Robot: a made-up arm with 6 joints.
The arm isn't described. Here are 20 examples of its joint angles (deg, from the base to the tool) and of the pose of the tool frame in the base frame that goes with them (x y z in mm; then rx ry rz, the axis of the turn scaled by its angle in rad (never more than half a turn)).
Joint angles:
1: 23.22 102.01 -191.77 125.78 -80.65 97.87
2: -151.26 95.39 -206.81 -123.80 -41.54 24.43
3: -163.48 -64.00 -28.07 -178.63 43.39 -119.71
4: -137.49 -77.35 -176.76 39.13 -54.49 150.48
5: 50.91 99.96 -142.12 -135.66 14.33 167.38
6: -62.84 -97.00 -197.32 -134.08 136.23 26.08
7: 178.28 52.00 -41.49 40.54 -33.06 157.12
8: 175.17 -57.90 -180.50 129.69 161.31 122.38
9: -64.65 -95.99 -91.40 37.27 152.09 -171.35
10: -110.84 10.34 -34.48 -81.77 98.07 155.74
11: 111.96 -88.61 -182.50 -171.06 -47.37 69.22
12: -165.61 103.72 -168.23 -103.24 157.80 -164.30
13: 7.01 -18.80 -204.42 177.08 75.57 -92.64
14: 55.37 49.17 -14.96 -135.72 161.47 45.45
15: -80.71 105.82 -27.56 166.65 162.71 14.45
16: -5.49 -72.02 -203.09 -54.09 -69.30 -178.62
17: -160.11 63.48 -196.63 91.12 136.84 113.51
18: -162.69 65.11 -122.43 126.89 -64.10 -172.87
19: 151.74 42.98 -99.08 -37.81 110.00 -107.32
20: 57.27 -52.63 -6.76 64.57 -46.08 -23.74
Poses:
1: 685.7 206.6 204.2 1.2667 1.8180 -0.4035
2: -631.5 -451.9 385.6 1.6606 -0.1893 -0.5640
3: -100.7 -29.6 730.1 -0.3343 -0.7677 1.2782
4: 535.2 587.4 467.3 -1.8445 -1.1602 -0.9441
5: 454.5 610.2 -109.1 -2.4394 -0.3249 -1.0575
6: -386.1 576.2 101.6 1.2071 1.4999 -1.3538
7: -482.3 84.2 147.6 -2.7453 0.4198 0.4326
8: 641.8 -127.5 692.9 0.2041 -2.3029 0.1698
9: -149.9 462.9 698.6 0.7687 2.4452 -0.2269
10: -228.9 -328.8 425.1 -0.4093 -1.4607 -0.4479
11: 283.0 -748.7 474.1 -0.2070 1.1430 -2.8388
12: -721.2 -86.1 135.5 -0.8996 0.6120 -0.5236
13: -472.1 -54.5 1020.1 1.6856 -1.4472 -0.9394
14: 250.2 246.0 255.8 -0.1850 0.8644 0.8562
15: 45.6 -145.3 -69.7 1.3433 1.0434 -0.6476
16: -686.3 153.8 399.2 0.1430 -2.6145 -1.3184
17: -544.5 -316.0 768.2 0.4032 2.0732 -0.4382
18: -712.0 -129.2 298.8 0.9154 -2.6808 -1.2087
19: -568.1 380.2 399.3 -1.3958 1.5397 -0.6779
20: 129.5 13.4 612.9 -1.9945 0.1927 -1.7024
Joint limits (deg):
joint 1: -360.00..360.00
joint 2: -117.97..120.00
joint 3: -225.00..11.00
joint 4: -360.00..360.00
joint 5: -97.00..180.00
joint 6: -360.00..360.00
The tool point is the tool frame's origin. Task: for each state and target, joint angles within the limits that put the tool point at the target. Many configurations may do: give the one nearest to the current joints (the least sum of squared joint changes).
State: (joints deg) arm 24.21 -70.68 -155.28 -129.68 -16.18 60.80
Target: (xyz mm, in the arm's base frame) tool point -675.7 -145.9 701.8
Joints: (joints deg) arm 18.64 -91.57 -130.39 -136.18 -44.34 60.80
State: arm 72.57 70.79 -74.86 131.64 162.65 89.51
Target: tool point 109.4 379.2 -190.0
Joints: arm 63.66 106.23 -77.74 136.95 152.87 89.51
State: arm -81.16 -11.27 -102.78 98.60 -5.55 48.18
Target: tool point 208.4 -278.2 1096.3
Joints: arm -43.46 -11.54 -109.52 98.39 6.66 48.18
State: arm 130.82 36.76 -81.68 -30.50 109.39 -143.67
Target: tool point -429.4 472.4 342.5
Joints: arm 137.06 42.22 -88.31 -30.71 105.51 -143.67
